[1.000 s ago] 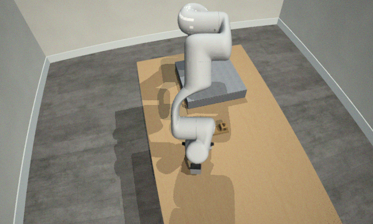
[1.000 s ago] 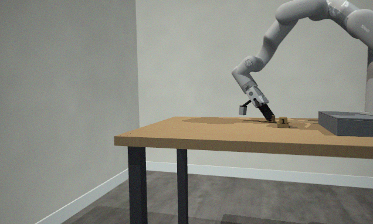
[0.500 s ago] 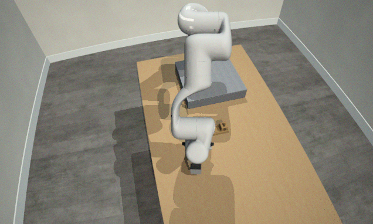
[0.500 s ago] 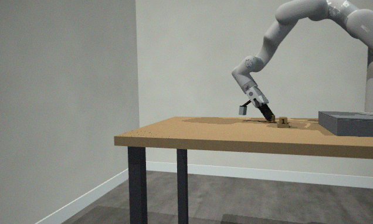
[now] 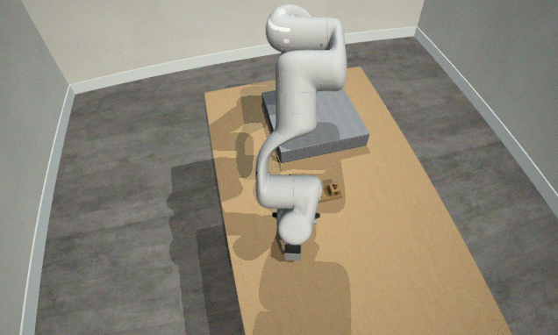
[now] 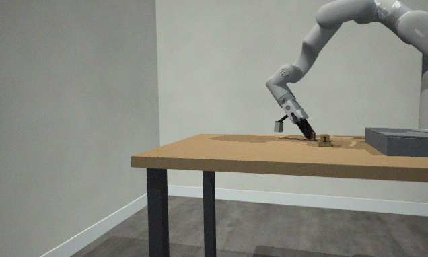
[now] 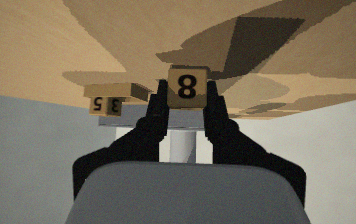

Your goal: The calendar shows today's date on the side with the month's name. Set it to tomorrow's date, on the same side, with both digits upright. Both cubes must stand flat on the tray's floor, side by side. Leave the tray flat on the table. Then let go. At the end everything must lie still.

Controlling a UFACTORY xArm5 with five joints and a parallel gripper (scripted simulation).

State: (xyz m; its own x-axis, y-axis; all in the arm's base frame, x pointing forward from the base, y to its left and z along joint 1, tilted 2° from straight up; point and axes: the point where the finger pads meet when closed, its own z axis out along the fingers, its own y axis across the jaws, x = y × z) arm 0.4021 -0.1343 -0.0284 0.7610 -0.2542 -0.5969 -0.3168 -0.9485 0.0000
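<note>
Right now the wooden cube is 10 mm behind my hand and 20 mm below it. The rest, counted from my hand: wooden tray 50 mm behind, 120 mm to the left, 30 mm below.
</note>
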